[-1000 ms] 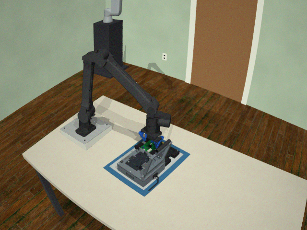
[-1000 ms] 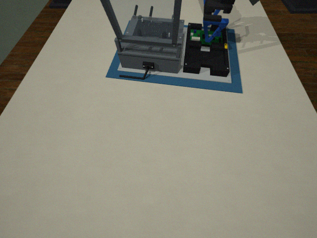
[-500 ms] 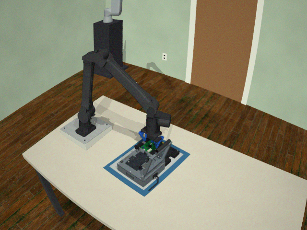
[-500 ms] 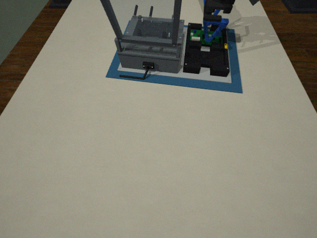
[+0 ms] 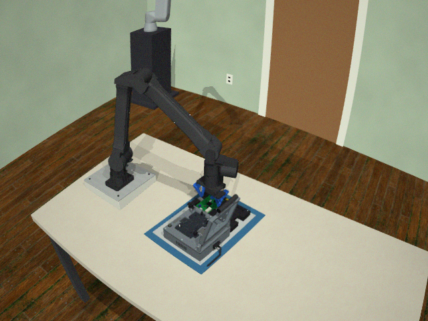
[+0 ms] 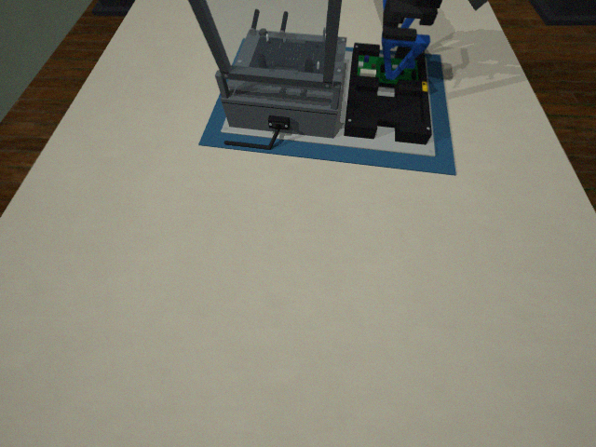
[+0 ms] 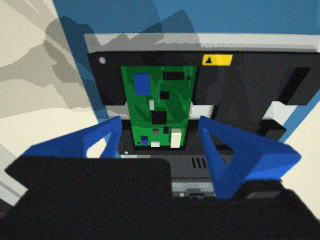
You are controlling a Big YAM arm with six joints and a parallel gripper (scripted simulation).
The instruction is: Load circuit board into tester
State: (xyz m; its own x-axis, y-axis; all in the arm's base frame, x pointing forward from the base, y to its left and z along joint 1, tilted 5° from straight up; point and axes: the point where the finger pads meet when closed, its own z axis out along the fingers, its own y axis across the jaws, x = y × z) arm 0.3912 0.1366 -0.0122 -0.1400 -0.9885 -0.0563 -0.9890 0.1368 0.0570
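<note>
Right now my hand is 2 cm above the green circuit board. Round my hand: tester lid: 19 cm to the right, 16 cm ahead, 14 cm above.
</note>
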